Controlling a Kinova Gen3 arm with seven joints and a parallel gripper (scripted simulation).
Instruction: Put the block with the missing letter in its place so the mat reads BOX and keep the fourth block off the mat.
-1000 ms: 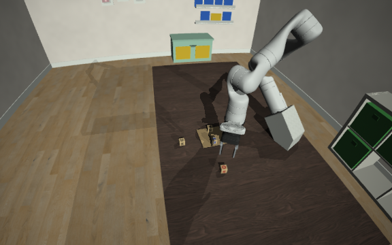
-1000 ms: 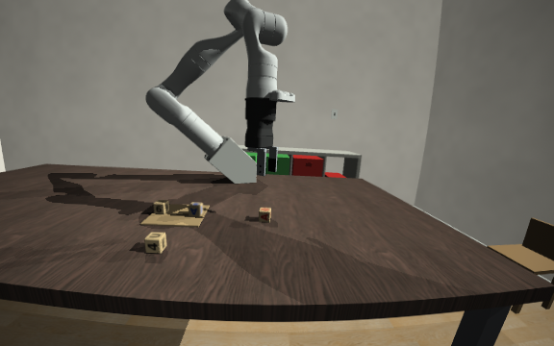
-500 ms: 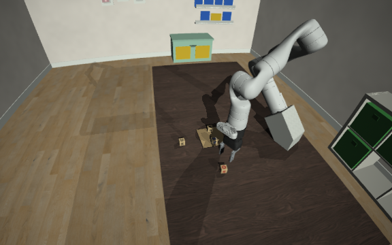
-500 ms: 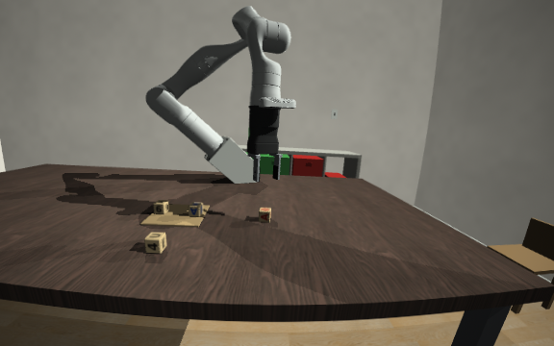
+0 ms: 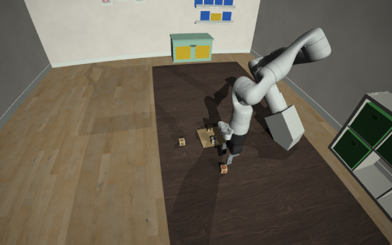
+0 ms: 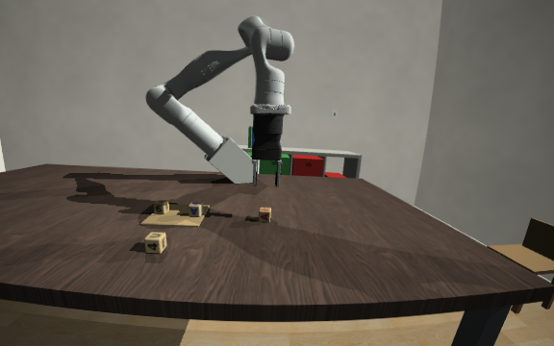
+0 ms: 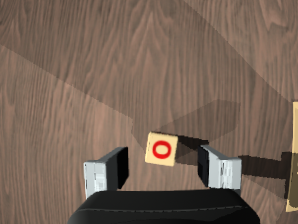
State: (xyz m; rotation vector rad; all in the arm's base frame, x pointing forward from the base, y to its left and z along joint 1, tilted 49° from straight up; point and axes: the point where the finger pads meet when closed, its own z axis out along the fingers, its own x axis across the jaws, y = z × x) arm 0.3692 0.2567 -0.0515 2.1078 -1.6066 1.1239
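My gripper is now 100 mm above the o block. From my hand the other things lie so: tan mat 230 mm to the right, 110 mm below; then block marked U 170 mm ahead, 210 mm to the right, 100 mm below; then b block 180 mm to the right, 90 mm below.
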